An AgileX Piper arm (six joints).
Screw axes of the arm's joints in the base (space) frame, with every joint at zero. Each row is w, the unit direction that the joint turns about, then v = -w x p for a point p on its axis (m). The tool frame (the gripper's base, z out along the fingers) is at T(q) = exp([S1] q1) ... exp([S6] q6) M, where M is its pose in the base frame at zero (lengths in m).
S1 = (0, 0, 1, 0.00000, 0.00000, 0.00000)
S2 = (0, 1, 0, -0.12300, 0.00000, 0.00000)
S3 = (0, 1, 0, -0.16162, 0.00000, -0.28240)
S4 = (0.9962, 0, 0.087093, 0.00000, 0.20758, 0.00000)
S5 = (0, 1, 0, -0.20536, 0.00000, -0.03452)
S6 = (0.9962, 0, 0.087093, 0.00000, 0.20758, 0.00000)
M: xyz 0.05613 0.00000 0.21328 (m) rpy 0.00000 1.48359 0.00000 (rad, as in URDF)
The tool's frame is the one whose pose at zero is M.
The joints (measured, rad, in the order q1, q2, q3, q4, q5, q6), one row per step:
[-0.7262 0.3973 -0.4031 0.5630 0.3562 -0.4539]
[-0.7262 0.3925 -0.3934 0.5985 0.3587 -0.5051]
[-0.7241 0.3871 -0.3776 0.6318 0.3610 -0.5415]
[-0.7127 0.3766 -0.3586 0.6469 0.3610 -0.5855]
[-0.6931 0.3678 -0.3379 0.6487 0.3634 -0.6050]
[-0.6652 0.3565 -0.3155 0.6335 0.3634 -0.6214]
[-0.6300 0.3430 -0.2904 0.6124 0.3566 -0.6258]
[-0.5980 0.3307 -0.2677 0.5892 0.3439 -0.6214]
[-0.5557 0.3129 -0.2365 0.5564 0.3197 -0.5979]
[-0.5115 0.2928 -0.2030 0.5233 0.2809 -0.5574]
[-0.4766 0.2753 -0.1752 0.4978 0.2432 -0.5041]
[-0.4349 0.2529 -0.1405 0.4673 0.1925 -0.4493]
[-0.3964 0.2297 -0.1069 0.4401 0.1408 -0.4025]
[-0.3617 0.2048 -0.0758 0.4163 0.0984 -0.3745]
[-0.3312 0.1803 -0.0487 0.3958 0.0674 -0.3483]
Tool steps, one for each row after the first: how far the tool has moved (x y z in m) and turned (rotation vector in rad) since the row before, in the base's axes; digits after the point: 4 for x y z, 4 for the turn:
[0.0002 0.0012 -0.0024 -0.0123 0.0071 0.0152]
[0.0003 0.0013 -0.0044 0.0019 0.0048 0.0138]
[-0.0002 0.0021 -0.0052 -0.0208 0.0171 0.0219]
[0.0001 0.0024 -0.0063 -0.0066 0.0182 0.0255]
[-0.0002 0.0027 -0.0068 -0.0191 0.0252 0.0310]
[-0.0005 0.0029 -0.0072 -0.0169 0.0193 0.0315]
[-0.0006 0.0022 -0.0061 -0.0149 0.0115 0.0230]
[-0.0010 0.0024 -0.0078 -0.0101 0.0032 0.0226]
[-0.0012 0.0019 -0.0073 -0.0021 -0.0147 0.0140]
[-0.0011 0.0013 -0.0055 0.0152 -0.0262 0.0042]
[-0.0014 0.0013 -0.0064 0.0082 -0.0342 0.0073]
[-0.0015 0.0012 -0.0057 0.0033 -0.0372 0.0083]
[-0.0016 0.0014 -0.0054 -0.0085 -0.0300 0.0139]
[-0.0016 0.0016 -0.0050 -0.0038 -0.0252 0.0160]

